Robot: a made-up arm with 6 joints.
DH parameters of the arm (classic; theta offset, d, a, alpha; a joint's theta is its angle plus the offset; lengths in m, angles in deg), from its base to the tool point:
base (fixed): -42.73 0 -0.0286 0
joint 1: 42.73 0.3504 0.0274 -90
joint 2: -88.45 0 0.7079 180
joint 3: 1.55 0.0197 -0.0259 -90
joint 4: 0 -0.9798 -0.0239 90
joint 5: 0 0.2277 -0.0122 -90
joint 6: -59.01 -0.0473 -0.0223 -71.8
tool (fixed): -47.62 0 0 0
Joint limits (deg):
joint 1: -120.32..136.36
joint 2: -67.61..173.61
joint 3: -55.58..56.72
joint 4: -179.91..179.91
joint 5: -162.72..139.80
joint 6: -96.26..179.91
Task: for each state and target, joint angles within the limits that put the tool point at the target. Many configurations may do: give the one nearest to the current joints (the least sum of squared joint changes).
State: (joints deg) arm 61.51 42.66 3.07 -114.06 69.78 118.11
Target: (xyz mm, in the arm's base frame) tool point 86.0 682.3 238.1
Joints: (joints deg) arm 74.75 -2.18 -39.65 -115.30 75.87 121.10
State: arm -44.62 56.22 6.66 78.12 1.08 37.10
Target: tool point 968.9 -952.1 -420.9
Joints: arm -39.95 84.58 22.95 80.46 3.72 37.75
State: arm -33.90 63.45 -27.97 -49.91 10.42 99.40
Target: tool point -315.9 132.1 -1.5
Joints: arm -37.94 96.12 -55.58 -61.58 5.43 99.86
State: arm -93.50 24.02 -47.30 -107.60 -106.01 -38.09
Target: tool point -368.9 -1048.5 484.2
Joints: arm -113.99 20.16 -0.72 -110.66 -103.29 -39.29
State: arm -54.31 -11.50 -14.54 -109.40 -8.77 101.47
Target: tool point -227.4 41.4 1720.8
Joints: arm -24.25 -59.39 24.74 -67.45 -0.85 104.56
